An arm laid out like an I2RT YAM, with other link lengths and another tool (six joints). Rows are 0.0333 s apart.
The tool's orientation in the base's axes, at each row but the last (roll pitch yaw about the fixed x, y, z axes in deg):
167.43, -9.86, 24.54
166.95, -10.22, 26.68
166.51, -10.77, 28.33
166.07, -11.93, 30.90
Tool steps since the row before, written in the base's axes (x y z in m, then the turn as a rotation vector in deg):
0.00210, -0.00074, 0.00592, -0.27, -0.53, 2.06
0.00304, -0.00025, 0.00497, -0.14, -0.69, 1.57
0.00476, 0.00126, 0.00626, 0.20, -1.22, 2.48
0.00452, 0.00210, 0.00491, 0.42, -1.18, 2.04
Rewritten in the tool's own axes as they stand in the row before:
0.00259, 0.00272, -0.00509, -0.11, 0.82, -1.98
0.00344, 0.00255, -0.00396, -0.15, 0.91, -1.46
0.00587, 0.00234, -0.00484, 0.07, 1.72, -2.17
0.00586, 0.00141, -0.00354, 0.18, 1.68, -1.69

